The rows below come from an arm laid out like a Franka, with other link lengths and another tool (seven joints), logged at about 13 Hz.
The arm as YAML. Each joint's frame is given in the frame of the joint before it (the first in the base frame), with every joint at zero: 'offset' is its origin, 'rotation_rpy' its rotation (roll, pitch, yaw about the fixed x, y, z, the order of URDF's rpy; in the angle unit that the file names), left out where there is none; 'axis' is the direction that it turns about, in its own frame. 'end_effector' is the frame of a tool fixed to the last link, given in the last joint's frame.
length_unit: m
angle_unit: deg
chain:
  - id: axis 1
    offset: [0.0, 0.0, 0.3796]
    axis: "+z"
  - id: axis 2
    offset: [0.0, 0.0, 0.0]
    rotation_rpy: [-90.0, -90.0, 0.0]
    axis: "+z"
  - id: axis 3
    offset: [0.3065, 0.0, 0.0]
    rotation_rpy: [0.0, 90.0, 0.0]
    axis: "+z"
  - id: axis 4
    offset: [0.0, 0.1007, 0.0]
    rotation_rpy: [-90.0, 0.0, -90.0]
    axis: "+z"
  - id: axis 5
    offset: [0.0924, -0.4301, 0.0]
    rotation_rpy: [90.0, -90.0, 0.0]
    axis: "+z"
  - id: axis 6
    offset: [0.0, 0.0, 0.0]
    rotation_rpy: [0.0, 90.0, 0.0]
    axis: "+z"
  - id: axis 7
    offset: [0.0, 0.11, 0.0]
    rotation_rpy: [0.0, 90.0, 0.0]
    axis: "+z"
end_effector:
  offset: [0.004, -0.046, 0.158]
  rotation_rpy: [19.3, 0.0, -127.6]
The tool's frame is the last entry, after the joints.
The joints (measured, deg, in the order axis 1, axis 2, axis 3, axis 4, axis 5, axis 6, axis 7), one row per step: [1.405, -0.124, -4.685, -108.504, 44.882, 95.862, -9.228]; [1.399, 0.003, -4.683, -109.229, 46.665, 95.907, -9.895]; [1.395, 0.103, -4.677, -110.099, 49.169, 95.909, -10.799]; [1.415, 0.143, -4.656, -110.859, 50.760, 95.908, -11.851]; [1.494, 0.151, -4.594, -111.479, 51.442, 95.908, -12.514]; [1.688, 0.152, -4.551, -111.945, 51.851, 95.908, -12.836]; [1.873, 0.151, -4.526, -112.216, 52.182, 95.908, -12.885]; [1.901, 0.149, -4.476, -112.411, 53.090, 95.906, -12.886]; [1.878, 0.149, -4.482, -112.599, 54.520, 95.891, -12.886]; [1.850, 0.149, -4.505, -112.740, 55.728, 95.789, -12.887]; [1.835, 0.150, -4.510, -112.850, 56.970, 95.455, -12.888]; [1.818, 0.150, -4.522, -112.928, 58.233, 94.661, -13.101]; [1.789, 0.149, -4.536, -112.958, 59.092, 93.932, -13.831]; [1.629, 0.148, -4.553, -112.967, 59.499, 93.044, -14.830]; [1.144, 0.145, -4.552, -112.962, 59.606, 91.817, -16.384]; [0.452, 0.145, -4.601, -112.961, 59.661, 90.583, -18.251]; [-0.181, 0.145, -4.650, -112.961, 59.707, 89.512, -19.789]
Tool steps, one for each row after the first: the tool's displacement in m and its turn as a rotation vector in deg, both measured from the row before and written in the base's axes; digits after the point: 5 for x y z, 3 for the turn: [-0.00070, 0.00296, -0.00461, 1.768, 0.244, -0.149]; [-0.00084, 0.00415, -0.00430, 2.477, 0.159, -0.245]; [-0.00137, 0.00275, -0.00442, 1.619, -0.093, 0.150]; [-0.00180, 0.00236, -0.00434, 0.727, 0.075, 0.304]; [-0.00165, 0.00300, -0.00329, 0.434, 0.194, 0.281]; [-0.00099, 0.00269, -0.00163, 0.324, 0.216, 0.114]; [-0.00004, 0.00231, 0.00012, 0.848, 0.155, -0.267]; [0.00059, 0.00205, 0.00117, 1.332, 0.137, -0.569]; [0.00039, 0.00152, 0.00120, 1.154, 0.146, -0.442]; [-0.00011, 0.00212, 0.00163, 1.265, 0.237, -0.248]; [-0.00120, 0.00250, 0.00204, 1.465, 0.256, 0.206]; [-0.00129, 0.00143, 0.00133, 1.121, -0.267, 0.563]; [-0.00187, -0.00049, 0.00050, 0.797, -0.436, 0.858]; [-0.00258, -0.00379, -0.00018, 0.721, -0.765, 1.197]; [-0.00229, -0.00652, -0.00053, 0.736, -1.038, 1.100]; [-0.00197, -0.00599, -0.00038, 0.645, -0.840, 0.865]
